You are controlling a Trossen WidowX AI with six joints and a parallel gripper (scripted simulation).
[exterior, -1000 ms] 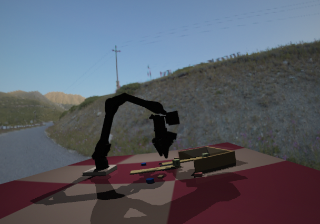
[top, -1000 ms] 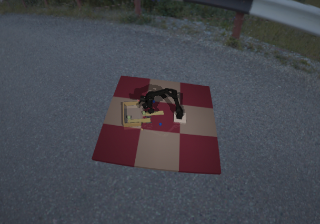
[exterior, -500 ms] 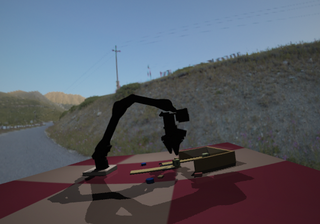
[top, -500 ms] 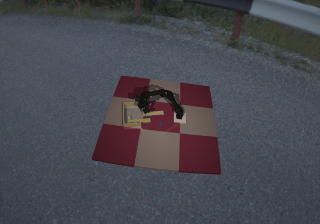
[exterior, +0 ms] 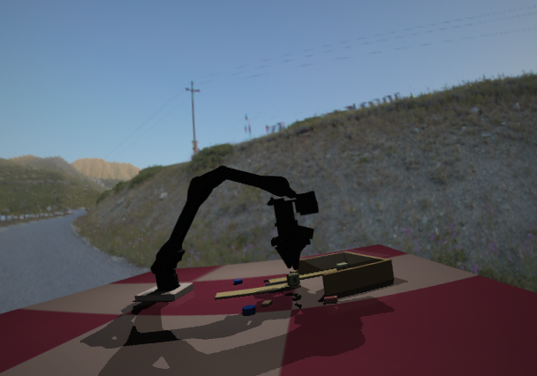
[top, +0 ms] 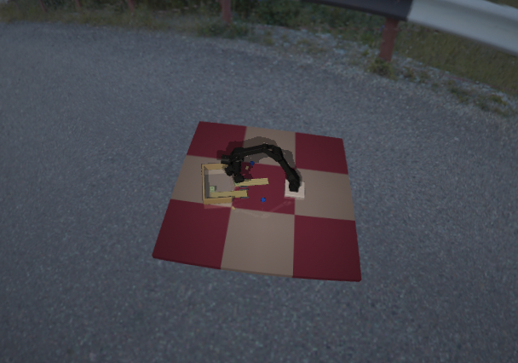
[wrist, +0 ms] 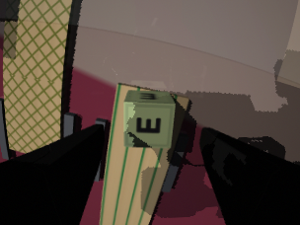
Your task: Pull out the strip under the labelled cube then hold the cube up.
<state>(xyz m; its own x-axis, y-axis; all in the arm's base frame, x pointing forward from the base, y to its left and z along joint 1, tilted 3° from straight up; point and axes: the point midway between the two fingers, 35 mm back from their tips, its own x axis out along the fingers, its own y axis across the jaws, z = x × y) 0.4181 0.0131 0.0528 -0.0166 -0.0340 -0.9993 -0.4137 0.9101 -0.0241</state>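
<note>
My gripper tip is now 30 mm short of the cross-hatched strip, 110 mm to the right of it and 50 mm above it. The rest, counted from my gripper tip: tan block (60 mm behind, 160 mm to the right, 50 mm below); then pink block (90 mm ahead, 200 mm to the right, 50 mm below).
</note>
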